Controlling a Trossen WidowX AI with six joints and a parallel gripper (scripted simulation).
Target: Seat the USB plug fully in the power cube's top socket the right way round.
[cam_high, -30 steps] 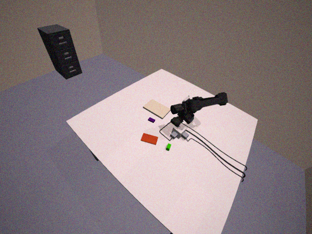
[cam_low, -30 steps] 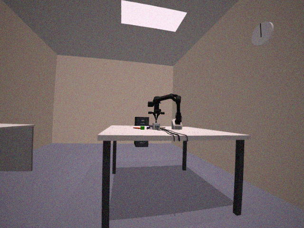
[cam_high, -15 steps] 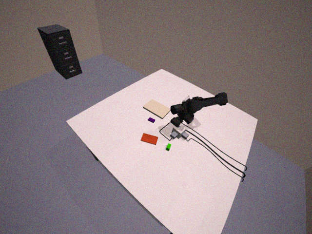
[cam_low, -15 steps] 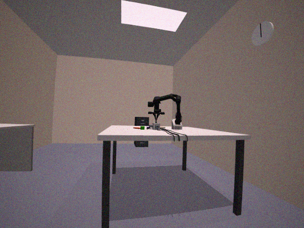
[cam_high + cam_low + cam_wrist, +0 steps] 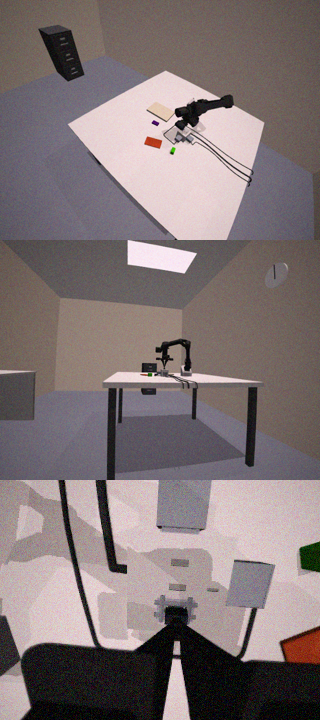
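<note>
Right now the grey USB plug is 20 mm below my gripper tip. From my gripper tip the other things lie so: orange slab: 200 mm ahead, 100 mm to the right, 100 mm below; purple block: 220 mm to the right, 100 mm below, 60 mm ahead; green block: 160 mm ahead, 90 mm below, 50 mm to the left.
</note>
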